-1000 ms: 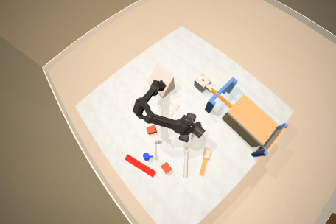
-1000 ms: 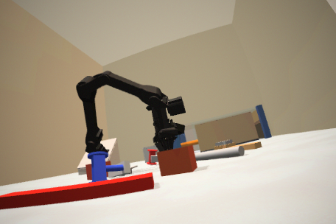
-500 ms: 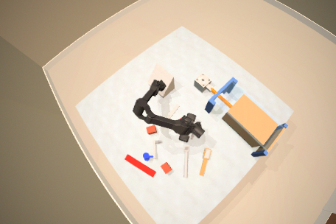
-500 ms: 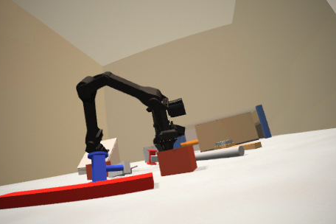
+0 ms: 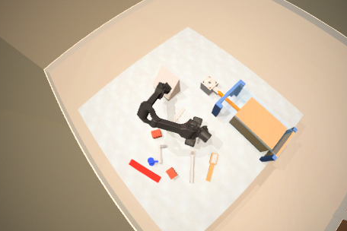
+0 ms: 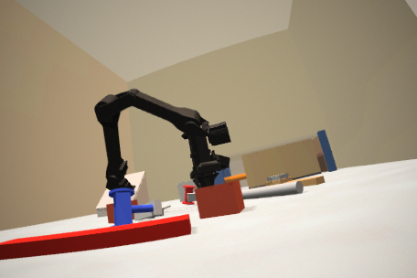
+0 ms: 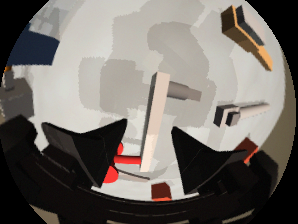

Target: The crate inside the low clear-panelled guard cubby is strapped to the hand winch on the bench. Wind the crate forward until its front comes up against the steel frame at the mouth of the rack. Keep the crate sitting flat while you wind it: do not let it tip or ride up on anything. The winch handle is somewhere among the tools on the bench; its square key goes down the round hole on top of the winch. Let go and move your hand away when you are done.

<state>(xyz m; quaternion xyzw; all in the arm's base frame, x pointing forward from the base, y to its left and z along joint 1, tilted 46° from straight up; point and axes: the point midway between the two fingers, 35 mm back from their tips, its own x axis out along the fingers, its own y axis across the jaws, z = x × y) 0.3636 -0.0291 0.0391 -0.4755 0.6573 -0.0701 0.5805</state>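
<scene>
Right now the winch handle is 20 mm behind my gripper tip and 10 mm above it. Also, from my gripper tip: orange brush: 240 mm ahead, 30 mm to the right, 10 mm above; pale strip: 160 mm behind, 30 mm to the right, 10 mm below; red knob: 60 mm behind, 20 mm above.
</scene>
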